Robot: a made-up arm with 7 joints. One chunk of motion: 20 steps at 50 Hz.
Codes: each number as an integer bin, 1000 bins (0 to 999) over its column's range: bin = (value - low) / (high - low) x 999, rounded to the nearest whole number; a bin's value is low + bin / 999 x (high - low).
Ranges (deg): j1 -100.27..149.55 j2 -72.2..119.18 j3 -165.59..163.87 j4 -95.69..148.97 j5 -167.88..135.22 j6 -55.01..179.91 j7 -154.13..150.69
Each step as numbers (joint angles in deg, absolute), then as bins.
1 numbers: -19.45 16.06 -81.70 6.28 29.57 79.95 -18.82
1 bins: 323 461 254 416 651 574 443
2 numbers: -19.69 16.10 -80.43 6.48 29.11 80.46 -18.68
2 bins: 322 461 258 417 649 576 444
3 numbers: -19.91 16.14 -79.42 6.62 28.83 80.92 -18.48
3 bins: 321 461 261 418 648 578 445
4 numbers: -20.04 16.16 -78.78 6.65 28.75 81.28 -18.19
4 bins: 321 461 263 418 648 580 446
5 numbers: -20.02 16.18 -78.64 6.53 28.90 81.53 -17.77
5 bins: 321 461 264 417 649 581 447
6 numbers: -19.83 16.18 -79.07 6.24 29.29 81.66 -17.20
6 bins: 322 461 262 416 650 581 449
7 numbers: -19.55 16.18 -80.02 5.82 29.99 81.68 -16.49
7 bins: 323 461 259 414 652 581 451
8 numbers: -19.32 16.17 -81.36 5.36 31.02 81.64 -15.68
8 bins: 324 461 255 413 656 581 454
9 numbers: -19.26 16.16 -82.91 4.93 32.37 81.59 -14.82
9 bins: 324 461 251 411 660 581 457
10 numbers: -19.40 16.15 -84.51 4.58 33.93 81.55 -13.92
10 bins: 323 461 246 409 665 581 460
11 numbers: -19.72 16.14 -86.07 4.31 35.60 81.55 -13.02
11 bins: 322 461 241 408 671 581 462
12 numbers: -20.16 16.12 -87.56 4.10 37.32 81.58 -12.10
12 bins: 320 461 237 407 676 581 465
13 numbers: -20.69 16.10 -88.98 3.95 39.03 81.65 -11.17
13 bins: 318 461 232 407 682 581 469
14 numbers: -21.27 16.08 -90.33 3.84 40.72 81.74 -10.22
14 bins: 316 461 228 406 688 582 472
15 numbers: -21.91 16.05 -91.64 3.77 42.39 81.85 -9.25
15 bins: 313 461 224 406 693 582 475
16 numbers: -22.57 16.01 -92.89 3.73 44.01 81.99 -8.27
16 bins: 311 460 220 406 698 583 478
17 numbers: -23.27 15.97 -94.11 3.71 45.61 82.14 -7.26
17 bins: 308 460 217 406 704 583 481
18 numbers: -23.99 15.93 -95.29 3.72 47.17 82.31 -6.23
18 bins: 305 460 213 406 709 584 485
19 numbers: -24.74 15.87 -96.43 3.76 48.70 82.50 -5.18
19 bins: 302 460 210 406 714 585 488
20 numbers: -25.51 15.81 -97.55 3.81 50.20 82.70 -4.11
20 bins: 299 459 206 406 719 586 492
